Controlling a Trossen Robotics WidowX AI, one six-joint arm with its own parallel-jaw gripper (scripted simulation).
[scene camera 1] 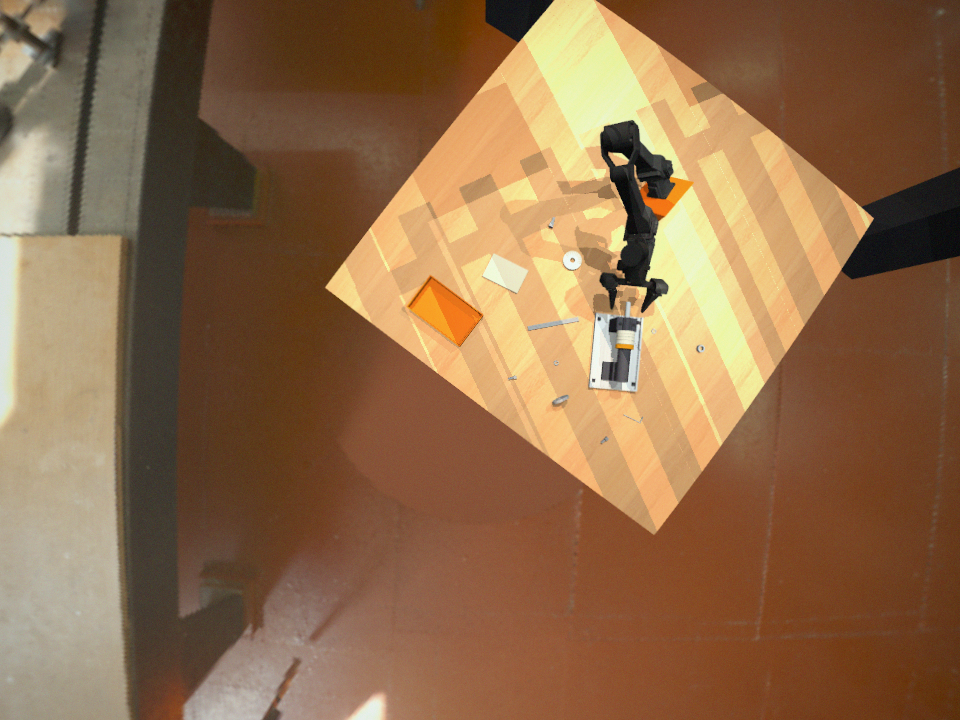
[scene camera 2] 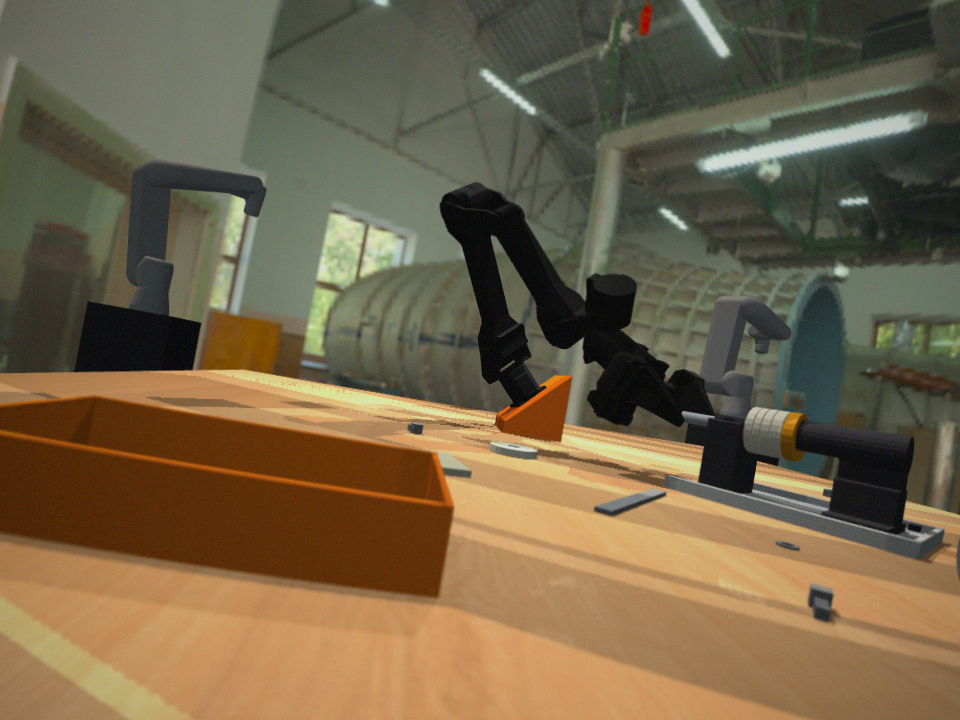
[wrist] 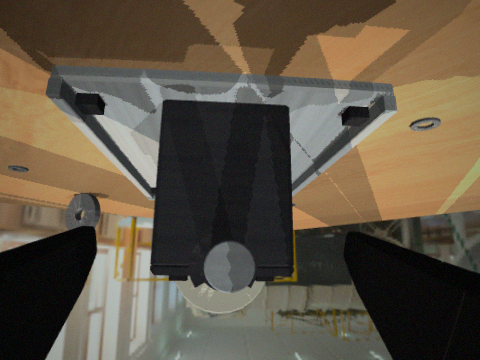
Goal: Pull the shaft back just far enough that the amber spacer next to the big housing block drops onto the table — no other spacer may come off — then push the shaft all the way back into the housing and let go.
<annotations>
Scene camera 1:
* my gripper: 626, 310
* pale card: 499, 270
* orange tray: 436, 304
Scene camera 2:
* my gripper: 700, 426
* amber spacer: 788, 434
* grey strip: 616, 506
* black housing block: 869, 495
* orange tray: 90, 471
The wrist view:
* my gripper: 224, 242
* grey shaft: 229, 266
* black housing block: 221, 154
</annotations>
